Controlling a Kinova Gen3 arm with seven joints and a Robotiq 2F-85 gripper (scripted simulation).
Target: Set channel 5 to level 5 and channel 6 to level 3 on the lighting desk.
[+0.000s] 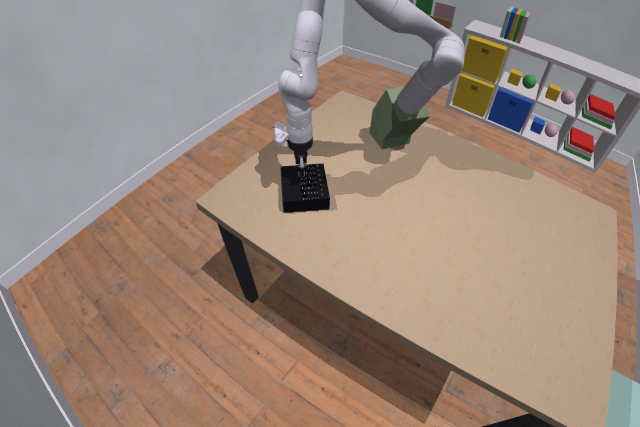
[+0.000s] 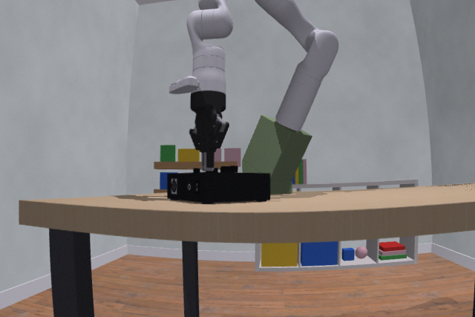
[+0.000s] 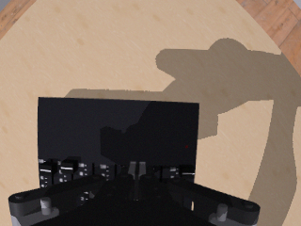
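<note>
My gripper is now 10 mm to the right of the channel 5 fader, 10 mm past it and 10 mm above it. From my hand the other things lie so: channel 6 fader (30 mm behind, 10 mm to the right, 10 mm below).
</note>
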